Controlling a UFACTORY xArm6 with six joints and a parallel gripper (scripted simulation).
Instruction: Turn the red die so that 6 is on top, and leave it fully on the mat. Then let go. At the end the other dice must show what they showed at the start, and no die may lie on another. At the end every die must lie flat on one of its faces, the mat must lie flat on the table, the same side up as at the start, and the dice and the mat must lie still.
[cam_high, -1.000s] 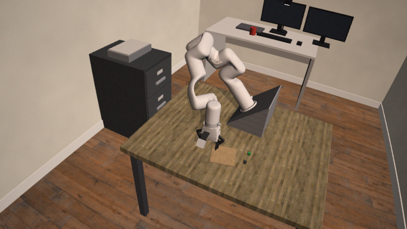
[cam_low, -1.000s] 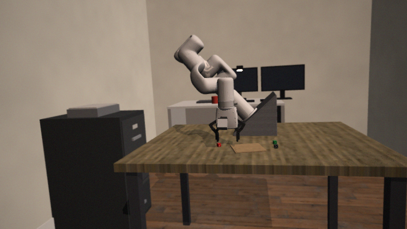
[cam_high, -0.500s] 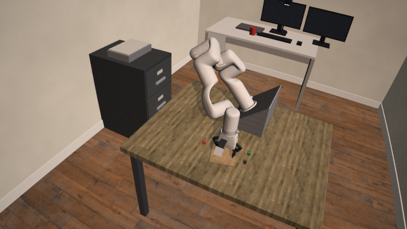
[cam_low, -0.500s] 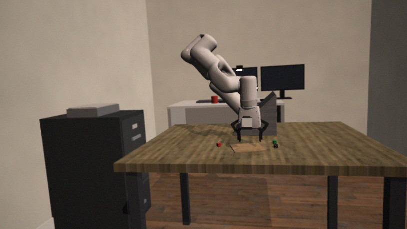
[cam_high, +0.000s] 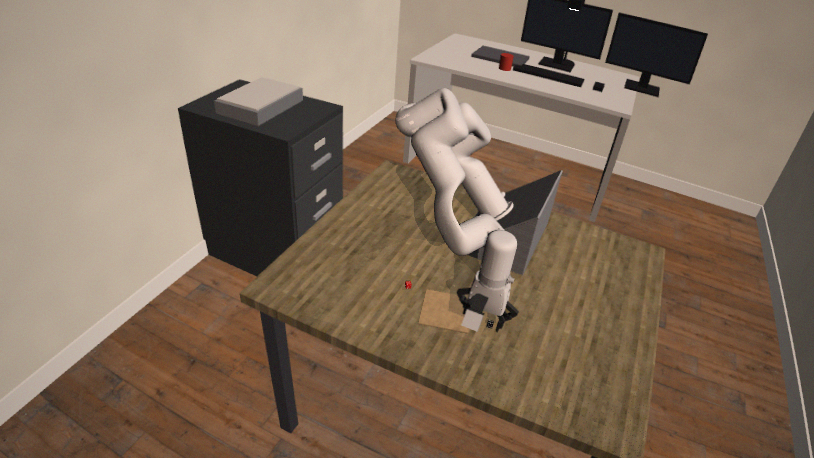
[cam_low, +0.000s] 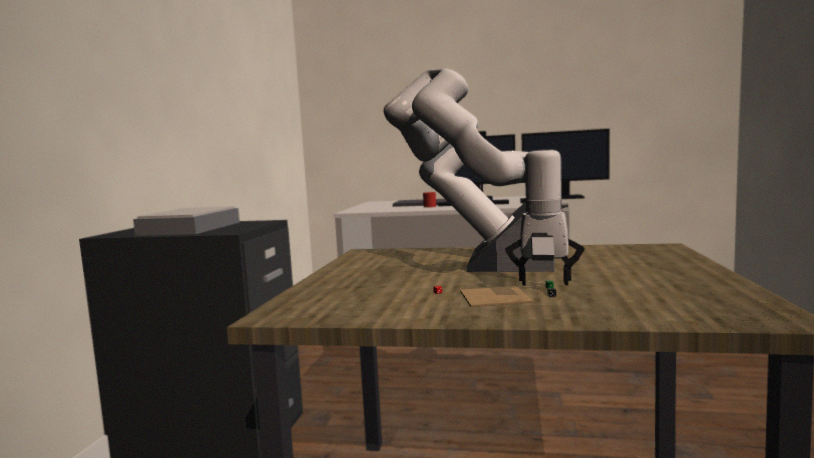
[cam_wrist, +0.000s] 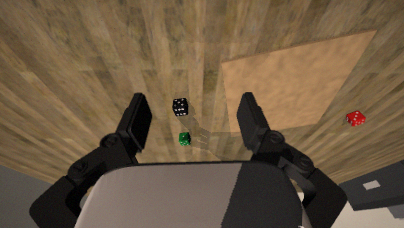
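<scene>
My hand is 4 cm above the black die, 3 cm past it and 2 cm to the right of it. From my hand the other things lie so: tan mat 11 cm to the right, 4 cm below, 3 cm behind; red die 25 cm to the right, 7 cm behind, 4 cm below; green die 11 cm behind, 4 cm below, 2 cm to the left.
</scene>
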